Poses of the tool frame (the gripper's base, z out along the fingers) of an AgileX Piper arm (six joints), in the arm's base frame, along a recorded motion.
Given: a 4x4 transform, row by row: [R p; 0 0 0 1], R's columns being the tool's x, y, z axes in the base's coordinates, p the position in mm. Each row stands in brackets.
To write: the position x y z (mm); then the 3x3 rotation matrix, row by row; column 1 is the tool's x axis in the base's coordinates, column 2 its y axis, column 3 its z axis. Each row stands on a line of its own. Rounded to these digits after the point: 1 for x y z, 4 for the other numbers.
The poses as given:
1: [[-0.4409, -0.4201, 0.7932, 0.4], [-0.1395, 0.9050, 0.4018, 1.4], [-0.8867, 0.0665, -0.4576, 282.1], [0, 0, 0, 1]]
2: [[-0.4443, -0.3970, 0.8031, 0.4], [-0.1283, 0.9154, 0.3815, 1.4], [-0.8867, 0.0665, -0.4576, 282.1], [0, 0, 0, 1]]
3: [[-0.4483, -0.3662, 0.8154, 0.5], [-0.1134, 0.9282, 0.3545, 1.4], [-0.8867, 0.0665, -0.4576, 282.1], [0, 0, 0, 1]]
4: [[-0.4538, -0.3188, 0.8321, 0.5], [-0.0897, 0.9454, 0.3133, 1.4], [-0.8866, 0.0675, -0.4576, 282.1], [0, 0, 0, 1]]
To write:
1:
0.4, 1.4, 282.1
-0.4409, -0.4201, 0.7932
-0.1395, 0.9050, 0.4018
-0.8867, 0.0665, -0.4576

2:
0.4, 1.4, 282.1
-0.4443, -0.3970, 0.8031
-0.1283, 0.9154, 0.3815
-0.8867, 0.0665, -0.4576

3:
0.5, 1.4, 282.1
-0.4483, -0.3662, 0.8154
-0.1134, 0.9282, 0.3545
-0.8867, 0.0665, -0.4576

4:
0.5, 1.4, 282.1
-0.4538, -0.3188, 0.8321
-0.0897, 0.9454, 0.3133
-0.8866, 0.0675, -0.4576

